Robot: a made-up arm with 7 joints.
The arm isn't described. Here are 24 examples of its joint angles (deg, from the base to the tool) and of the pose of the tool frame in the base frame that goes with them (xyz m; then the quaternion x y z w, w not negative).
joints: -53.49 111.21 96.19 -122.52 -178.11 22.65 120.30
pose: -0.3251 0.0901 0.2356 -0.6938 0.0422 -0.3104 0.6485
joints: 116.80 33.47 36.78 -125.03 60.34 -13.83 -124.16
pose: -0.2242 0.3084 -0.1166 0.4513 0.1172 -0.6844 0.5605
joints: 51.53 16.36 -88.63 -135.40 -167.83 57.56 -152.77
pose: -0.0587 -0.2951 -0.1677 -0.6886 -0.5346 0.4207 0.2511
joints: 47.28 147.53 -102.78 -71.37 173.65 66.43 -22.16
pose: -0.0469 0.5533 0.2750 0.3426 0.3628 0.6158 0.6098
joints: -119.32 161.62 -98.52 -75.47 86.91 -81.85 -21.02
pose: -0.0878 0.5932 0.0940 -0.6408 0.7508 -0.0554 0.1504
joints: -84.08 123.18 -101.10 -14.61 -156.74 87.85 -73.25
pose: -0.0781 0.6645 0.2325 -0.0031 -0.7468 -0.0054 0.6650
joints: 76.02 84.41 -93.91 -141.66 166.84 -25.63 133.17
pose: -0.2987 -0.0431 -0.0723 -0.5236 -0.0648 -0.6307 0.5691
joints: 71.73 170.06 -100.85 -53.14 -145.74 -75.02 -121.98
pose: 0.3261 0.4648 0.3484 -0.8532 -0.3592 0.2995 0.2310
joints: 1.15 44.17 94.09 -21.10 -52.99 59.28 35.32
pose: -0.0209 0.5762 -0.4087 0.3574 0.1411 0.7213 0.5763
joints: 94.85 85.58 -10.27 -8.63 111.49 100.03 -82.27
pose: -0.3028 0.6085 0.1977 -0.0886 0.5867 0.3455 0.7270
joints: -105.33 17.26 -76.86 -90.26 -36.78 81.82 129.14
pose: 0.3205 -0.4521 0.0311 -0.3604 -0.8586 -0.0311 0.3633
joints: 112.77 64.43 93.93 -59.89 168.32 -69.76 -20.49
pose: -0.1431 0.5622 0.2950 -0.5649 0.7077 -0.3883 0.1713
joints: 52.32 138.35 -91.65 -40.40 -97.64 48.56 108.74
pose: 0.0688 0.6202 0.2917 0.2959 0.4213 -0.8104 0.2797
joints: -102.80 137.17 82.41 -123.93 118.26 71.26 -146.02
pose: -0.4017 -0.0051 -0.0458 -0.8942 -0.1963 -0.0081 0.4022
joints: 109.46 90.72 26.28 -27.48 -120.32 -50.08 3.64
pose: -0.1965 0.6596 0.1436 -0.4495 0.6343 -0.5621 0.2822
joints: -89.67 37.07 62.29 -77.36 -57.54 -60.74 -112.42
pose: 0.3385 0.3742 0.3263 -0.9687 -0.0758 -0.2050 0.1177
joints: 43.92 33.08 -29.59 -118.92 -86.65 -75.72 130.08
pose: 0.0786 0.0046 -0.4220 -0.6484 -0.0618 -0.2671 0.7102
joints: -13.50 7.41 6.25 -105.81 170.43 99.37 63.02
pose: 0.4570 0.0446 -0.1728 -0.8079 0.4692 -0.2039 0.2927
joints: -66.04 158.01 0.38 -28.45 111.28 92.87 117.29
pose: -0.3920 0.3021 0.4982 -0.6341 -0.4137 0.6532 0.0106
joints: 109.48 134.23 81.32 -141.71 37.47 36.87 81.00
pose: 0.2689 -0.0045 -0.1543 -0.1586 -0.2345 -0.1448 0.9481
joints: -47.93 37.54 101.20 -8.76 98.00 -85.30 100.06
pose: 0.4825 0.3969 -0.3328 -0.0748 0.2425 -0.3435 0.9042
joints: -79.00 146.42 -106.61 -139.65 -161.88 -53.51 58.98
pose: 0.1710 0.2701 -0.0334 0.3563 0.4099 -0.8379 0.0537
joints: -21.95 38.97 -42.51 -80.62 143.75 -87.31 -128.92
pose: 0.4574 0.0187 -0.3723 0.5364 -0.3671 0.0204 0.7596
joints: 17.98 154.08 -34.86 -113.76 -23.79 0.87 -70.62
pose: 0.3060 0.3353 0.0114 -0.1849 -0.2849 0.8727 0.3508
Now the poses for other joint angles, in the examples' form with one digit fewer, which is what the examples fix.
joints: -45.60 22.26 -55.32 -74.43 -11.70 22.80 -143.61
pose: 0.501 -0.213 -0.276 -0.603 0.017 0.686 0.408
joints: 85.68 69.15 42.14 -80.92 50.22 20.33 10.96
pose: -0.063 0.576 -0.108 0.422 -0.150 0.165 0.879
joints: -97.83 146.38 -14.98 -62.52 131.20 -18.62 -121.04
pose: -0.294 0.360 0.446 -0.819 0.499 -0.280 0.046
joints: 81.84 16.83 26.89 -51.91 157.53 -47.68 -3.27
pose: -0.560 0.217 -0.295 -0.647 0.273 -0.707 0.090
